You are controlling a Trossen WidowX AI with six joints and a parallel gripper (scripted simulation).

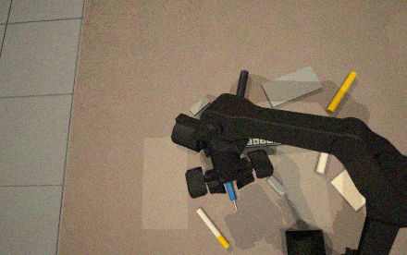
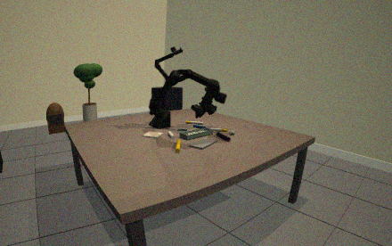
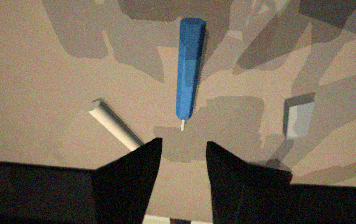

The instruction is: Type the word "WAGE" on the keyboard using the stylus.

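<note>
The blue stylus lies 2 cm behind my gripper tip and 6 cm below it. Also, from my gripper tip: small grey block 25 cm ahead, 5 cm to the left, 6 cm below; black cylinder 28 cm ahead, 8 cm to the right, 5 cm below; grey plate 27 cm ahead, 23 cm to the right, 6 cm below.
</note>
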